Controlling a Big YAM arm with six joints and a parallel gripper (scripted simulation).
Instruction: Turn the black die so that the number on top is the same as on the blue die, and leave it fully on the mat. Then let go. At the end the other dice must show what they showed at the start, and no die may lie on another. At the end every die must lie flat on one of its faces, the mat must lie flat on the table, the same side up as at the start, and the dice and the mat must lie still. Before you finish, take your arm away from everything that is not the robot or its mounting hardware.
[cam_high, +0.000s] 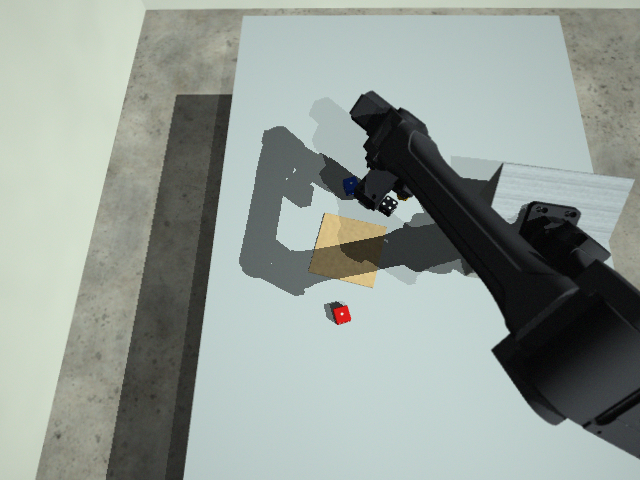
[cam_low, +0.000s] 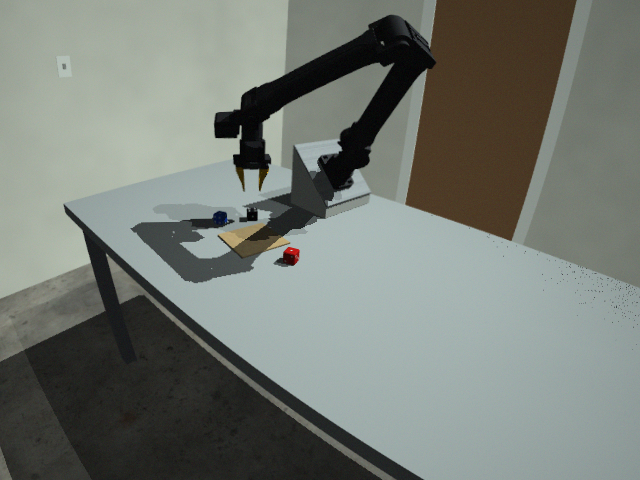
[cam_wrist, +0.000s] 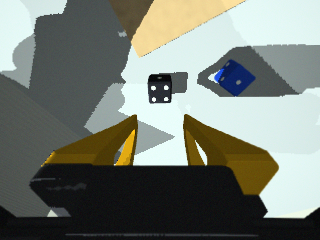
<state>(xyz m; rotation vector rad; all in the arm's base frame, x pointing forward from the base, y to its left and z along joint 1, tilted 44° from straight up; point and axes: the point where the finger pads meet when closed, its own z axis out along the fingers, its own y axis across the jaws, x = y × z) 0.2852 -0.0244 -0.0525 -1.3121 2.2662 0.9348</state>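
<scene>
My hand is 80 mm above the black die. The rest, counted from my hand: red die (250 mm to the left, 80 mm below, 60 mm ahead); blue die (90 mm ahead, 80 mm below, 40 mm to the right); tan mat (110 mm to the left, 100 mm below, 70 mm ahead).
</scene>
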